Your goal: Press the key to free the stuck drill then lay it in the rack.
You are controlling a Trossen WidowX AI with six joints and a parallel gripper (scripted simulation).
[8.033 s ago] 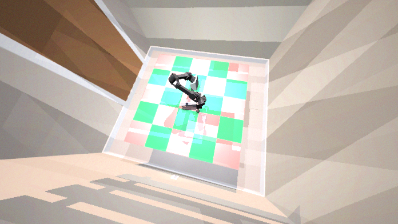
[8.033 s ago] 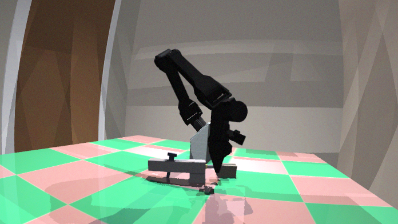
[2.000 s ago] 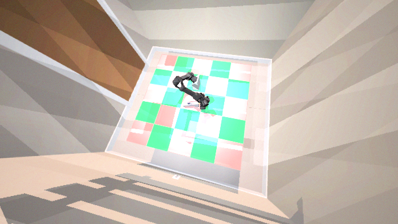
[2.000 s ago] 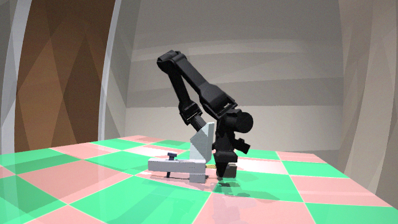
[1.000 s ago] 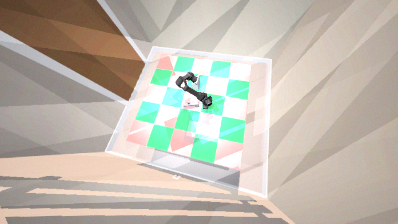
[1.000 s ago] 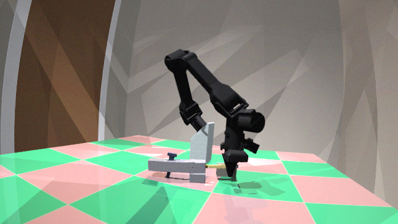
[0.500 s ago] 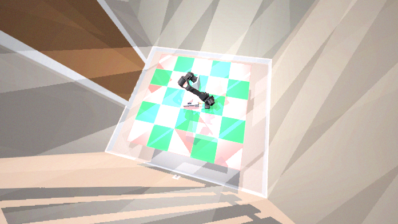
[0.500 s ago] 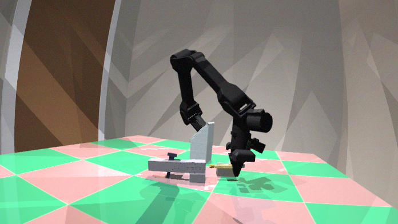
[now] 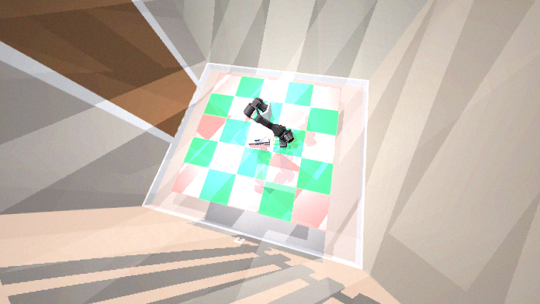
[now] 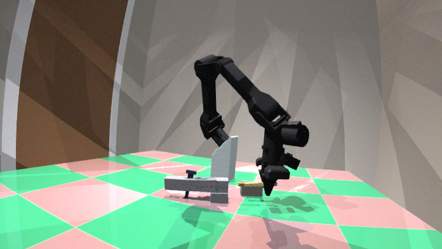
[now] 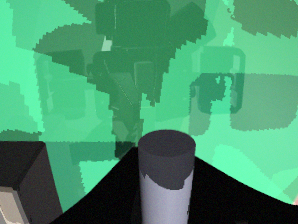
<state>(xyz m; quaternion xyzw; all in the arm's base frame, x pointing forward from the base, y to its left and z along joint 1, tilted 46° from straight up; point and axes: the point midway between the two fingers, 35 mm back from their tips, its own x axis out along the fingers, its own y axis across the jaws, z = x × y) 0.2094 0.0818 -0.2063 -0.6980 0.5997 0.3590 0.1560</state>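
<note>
My gripper tip is now 1 cm short of the drill, 4 cm to the left of it and 3 cm below it. Round my gripper tip: rack (6 cm behind, 6 cm to the right); then key (7 cm ahead, 22 cm to the right, 3 cm above).
</note>
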